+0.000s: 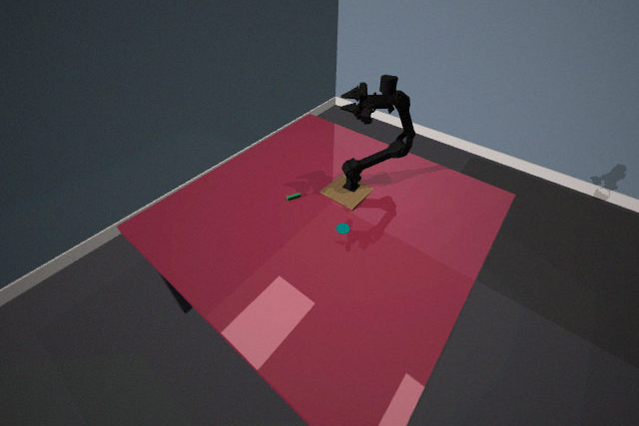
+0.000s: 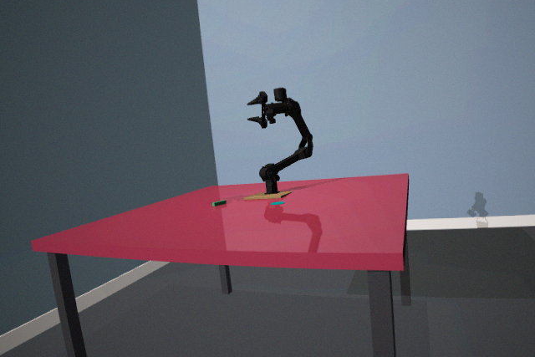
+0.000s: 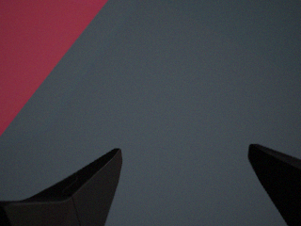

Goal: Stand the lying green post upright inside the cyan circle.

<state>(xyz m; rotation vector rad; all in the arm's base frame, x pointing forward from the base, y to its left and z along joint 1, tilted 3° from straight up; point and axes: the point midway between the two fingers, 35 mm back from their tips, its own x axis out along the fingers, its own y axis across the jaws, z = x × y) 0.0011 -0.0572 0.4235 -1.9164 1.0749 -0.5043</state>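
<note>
My gripper tip is now 42 cm above the green post, 22 cm short of it and 10 cm to the left of it. Also, from my gripper tip: cyan circle (43 cm below, 26 cm ahead, 19 cm to the left).
</note>
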